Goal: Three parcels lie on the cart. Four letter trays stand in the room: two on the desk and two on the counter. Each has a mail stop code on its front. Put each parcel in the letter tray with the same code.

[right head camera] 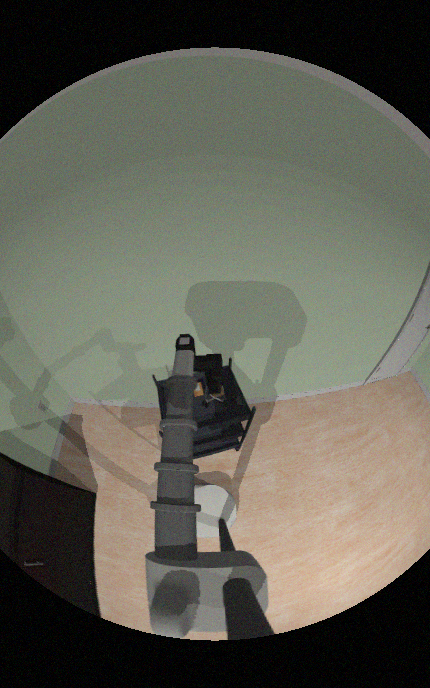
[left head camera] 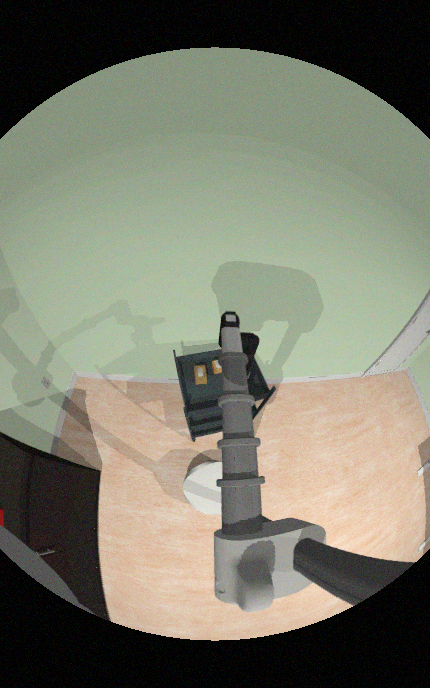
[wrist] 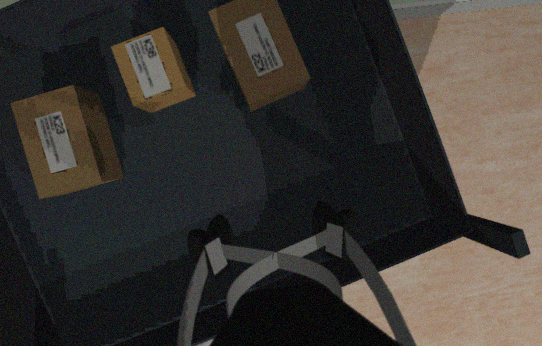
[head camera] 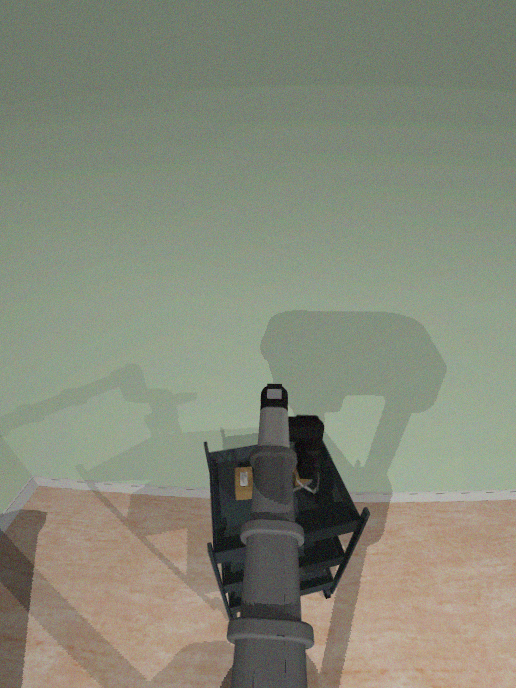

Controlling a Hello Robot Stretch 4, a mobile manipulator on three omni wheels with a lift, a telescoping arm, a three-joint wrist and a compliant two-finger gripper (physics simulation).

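Frame: origin at the robot's base, x left, y up, z ahead, level; metres.
Where they show: gripper, fingertip midpoint: (right head camera: 214,405) (wrist: 272,227) (head camera: 301,499); robot's base at its link origin: (right head camera: 206,509) (left head camera: 212,486).
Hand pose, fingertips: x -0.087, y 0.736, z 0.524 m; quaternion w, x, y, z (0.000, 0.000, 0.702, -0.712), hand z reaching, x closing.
Observation:
Each offset is from my fingertips to the top centre of the thing. "spot": to the spot under its first point.
Three brown parcels lie on the top of the dark cart (head camera: 327,530) (left head camera: 202,405) (wrist: 425,150). The left parcel {dx +0.182, dy -0.050, dz +0.091 m} (wrist: 27,150) (head camera: 243,492) (left head camera: 200,380) reads K23. The smaller middle parcel {dx +0.090, dy -0.050, dz +0.146 m} (wrist: 177,75) (left head camera: 217,366) has a code like K36. The right parcel {spot: dx -0.029, dy -0.060, dz +0.112 m} (wrist: 285,90) has an upside-down code, perhaps K32. My gripper (wrist: 272,227) (head camera: 306,484) (right head camera: 214,398) is open and empty above the cart, on the near side of the parcels in the wrist view. The arm hides part of the cart in the head views. The letter trays, desk and counter cannot be made out.
A white round object (left head camera: 201,489) (right head camera: 215,504) stands on the floor near the cart, partly behind the arm. A dark cabinet {spot: dx +0.952, dy -0.228, dz -0.843 m} (left head camera: 63,512) (right head camera: 58,532) stands at the lower left. The green wall (head camera: 166,277) rises behind the cart.

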